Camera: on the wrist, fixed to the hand. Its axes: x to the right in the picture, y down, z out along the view.
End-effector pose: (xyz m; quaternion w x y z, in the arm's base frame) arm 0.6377 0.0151 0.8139 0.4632 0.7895 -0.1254 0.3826
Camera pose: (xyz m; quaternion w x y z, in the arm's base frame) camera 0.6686 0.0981 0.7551 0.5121 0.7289 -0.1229 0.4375
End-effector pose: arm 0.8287 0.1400 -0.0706 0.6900 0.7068 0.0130 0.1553
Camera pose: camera 0.8312 0.1790 -0.1695 0.7256 0.6517 0.0460 0.2160
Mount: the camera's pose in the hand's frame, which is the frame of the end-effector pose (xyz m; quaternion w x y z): -0.0085 -0.0992 -0.0373 0.9955 -0.0588 0.0738 0.0123
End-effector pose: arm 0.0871 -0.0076 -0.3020 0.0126 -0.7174 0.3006 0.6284
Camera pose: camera 0.1645 0.0624 -0.3221 0.0595 0.7575 -0.2720 -0.5904
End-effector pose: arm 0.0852 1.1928 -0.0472 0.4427 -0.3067 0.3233 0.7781
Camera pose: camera 0.1839 1.1993 -0.0862 0.3892 -0.3848 0.3125 0.7764
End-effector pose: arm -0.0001 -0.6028 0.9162 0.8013 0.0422 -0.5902 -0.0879
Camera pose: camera 0.0240 -0.6998 0.8800 0.8448 -0.0059 -0.5238 -0.1092
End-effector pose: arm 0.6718 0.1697 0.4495 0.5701 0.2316 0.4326 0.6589
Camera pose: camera 0.6987 0.1478 0.3490 0.5411 0.1537 0.4311 0.7055
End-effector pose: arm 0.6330 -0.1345 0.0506 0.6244 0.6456 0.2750 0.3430
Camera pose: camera 0.6057 -0.1113 -0.0495 0.6350 0.5840 0.2917 0.4129
